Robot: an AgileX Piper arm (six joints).
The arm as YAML. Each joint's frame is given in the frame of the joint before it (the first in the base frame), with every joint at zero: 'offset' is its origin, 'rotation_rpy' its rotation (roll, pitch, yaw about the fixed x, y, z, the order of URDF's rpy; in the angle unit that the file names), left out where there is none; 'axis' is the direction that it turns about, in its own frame. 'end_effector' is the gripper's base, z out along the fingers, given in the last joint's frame.
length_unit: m
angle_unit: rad
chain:
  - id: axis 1
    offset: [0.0, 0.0, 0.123]
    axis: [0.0, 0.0, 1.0]
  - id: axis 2
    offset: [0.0, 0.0, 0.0]
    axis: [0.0, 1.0, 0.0]
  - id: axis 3
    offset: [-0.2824, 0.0, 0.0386]
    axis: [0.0, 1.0, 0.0]
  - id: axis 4
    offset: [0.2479, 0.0, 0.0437]
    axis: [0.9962, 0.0, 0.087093]
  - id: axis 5
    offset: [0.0, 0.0, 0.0]
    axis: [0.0, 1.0, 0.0]
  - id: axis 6
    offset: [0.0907, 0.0, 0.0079]
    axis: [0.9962, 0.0, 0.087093]
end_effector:
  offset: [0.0, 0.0, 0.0]
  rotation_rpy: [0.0, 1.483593, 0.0]
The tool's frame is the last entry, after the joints.
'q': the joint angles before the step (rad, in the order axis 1, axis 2, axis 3, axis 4, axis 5, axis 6). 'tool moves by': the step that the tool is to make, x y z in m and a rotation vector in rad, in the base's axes. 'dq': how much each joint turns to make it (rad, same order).
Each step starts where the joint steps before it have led.
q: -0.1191, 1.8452, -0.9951, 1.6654, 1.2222, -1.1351
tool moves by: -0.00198, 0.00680, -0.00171, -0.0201, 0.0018, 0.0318
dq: 0.0194, 0.0000, 0.0000, -0.0229, -0.0049, -0.0009
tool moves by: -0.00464, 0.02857, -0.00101, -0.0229, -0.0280, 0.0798
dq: 0.0853, 0.0000, 0.0000, 0.0000, -0.0165, -0.0327
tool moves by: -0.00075, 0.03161, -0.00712, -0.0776, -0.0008, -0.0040
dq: 0.1078, 0.0021, 0.0000, 0.0266, -0.1339, -0.0125
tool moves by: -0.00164, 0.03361, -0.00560, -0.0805, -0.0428, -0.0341
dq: 0.1203, 0.0014, 0.0000, 0.0814, -0.1650, -0.0657
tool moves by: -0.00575, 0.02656, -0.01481, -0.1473, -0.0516, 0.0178
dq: 0.1015, 0.0181, -0.0022, 0.0000, -0.1611, -0.0775
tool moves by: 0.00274, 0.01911, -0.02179, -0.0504, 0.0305, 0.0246
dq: 0.0542, 0.0743, -0.0348, -0.0019, -0.0477, -0.0036
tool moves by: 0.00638, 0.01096, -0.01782, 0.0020, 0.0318, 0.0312
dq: 0.0167, 0.0759, -0.0442, -0.0024, 0.0200, 0.0009
